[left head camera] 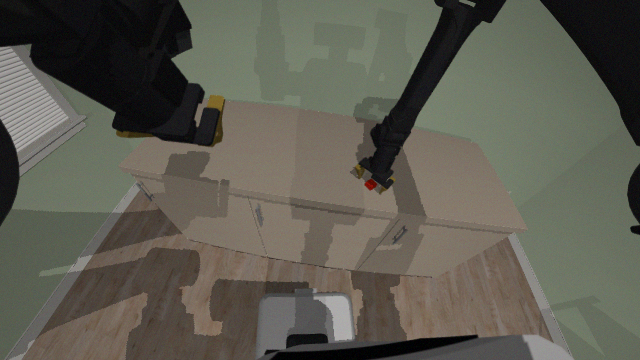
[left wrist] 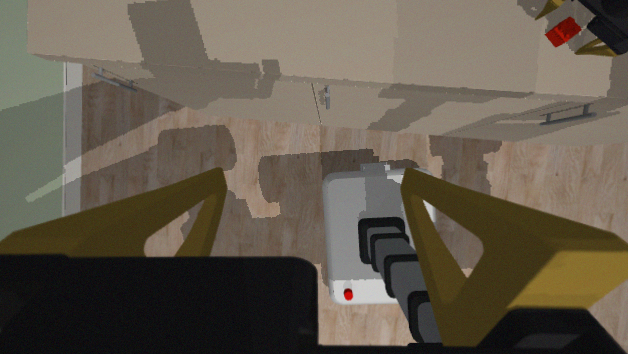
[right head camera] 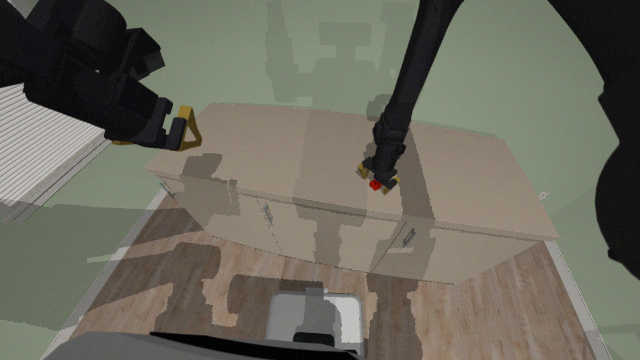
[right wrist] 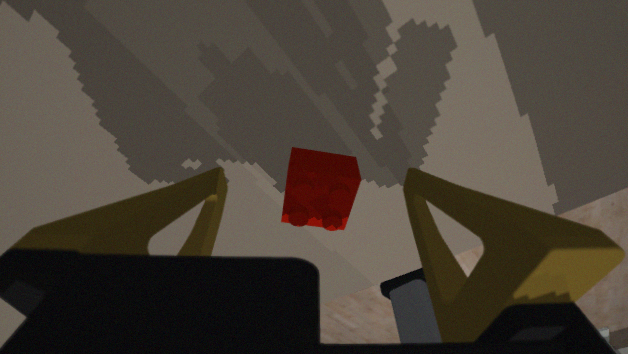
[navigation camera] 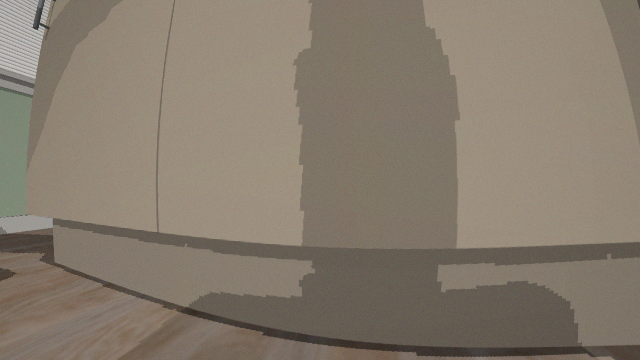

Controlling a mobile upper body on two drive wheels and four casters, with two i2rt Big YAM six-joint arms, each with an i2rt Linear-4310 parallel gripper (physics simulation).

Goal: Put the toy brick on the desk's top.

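Places are measured from the left arm's base along level axes (x ahead, y left, z up), in centimetres.
Pixels of known places: left gripper, between the fingertips: [left head camera: 193,134] [left wrist: 313,177] [right head camera: 178,140]; right gripper, between the fingertips: [left head camera: 369,185] [left wrist: 557,34] [right head camera: 374,185] [right wrist: 315,177].
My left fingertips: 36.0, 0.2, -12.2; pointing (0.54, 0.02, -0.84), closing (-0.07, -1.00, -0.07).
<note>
Ahead of a thing's pixels: the offset from my left fingertips to its top centre, as dx, dy, dz. "pt": to the spot under its first point. Level surfaces: height alone.
The small red toy brick @(+21.8, -44.5, -35.4) [left head camera: 370,184] [right head camera: 375,185] [left wrist: 563,32] [right wrist: 320,192] lies on the top of the beige desk @(dz -37.8) [left head camera: 260,150] [right head camera: 270,150] [left wrist: 300,30], near its front edge. Its studs show in the right wrist view. My right gripper [left head camera: 368,181] [right head camera: 373,182] [left wrist: 557,34] [right wrist: 315,177] is open above the desk top, with the brick showing between its spread fingers and a gap on each side. My left gripper [left head camera: 167,140] [right head camera: 149,146] [left wrist: 313,177] is open and empty, high at the desk's left end.
The desk's front @(pt +18.9, -10.3, -99.4) [navigation camera: 225,125] fills much of the navigation view, with bar handles [left head camera: 259,214] [right head camera: 409,237] on its doors. My grey-white base [left head camera: 272,320] [left wrist: 345,240] is in front of the desk. A green wall [left head camera: 310,85] stands behind it, and a slatted blind [left head camera: 30,100] is at the left.
</note>
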